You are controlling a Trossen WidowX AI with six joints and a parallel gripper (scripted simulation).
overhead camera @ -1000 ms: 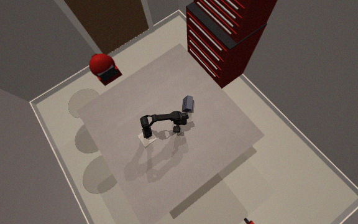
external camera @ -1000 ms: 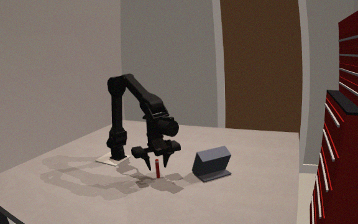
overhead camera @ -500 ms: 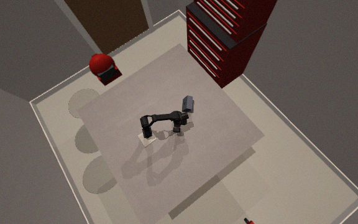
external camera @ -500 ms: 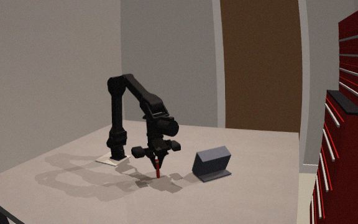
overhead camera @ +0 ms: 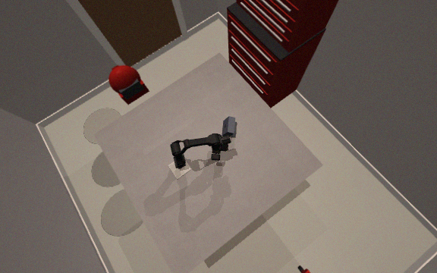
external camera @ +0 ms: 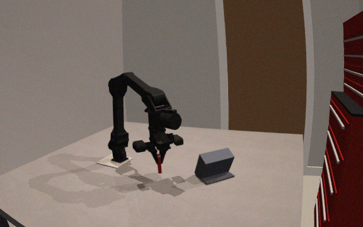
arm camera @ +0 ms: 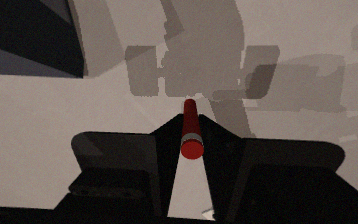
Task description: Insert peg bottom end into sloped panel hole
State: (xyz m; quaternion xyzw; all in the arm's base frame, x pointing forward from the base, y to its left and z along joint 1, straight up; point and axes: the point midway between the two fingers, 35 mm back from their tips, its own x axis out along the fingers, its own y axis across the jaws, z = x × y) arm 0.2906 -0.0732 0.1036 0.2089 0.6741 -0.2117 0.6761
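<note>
Right now my gripper tip is 17 cm short of the grey sloped panel, 13 cm to the right of it and 2 cm above it. From my gripper tip the other things lie so: red peg 2 cm above.
</note>
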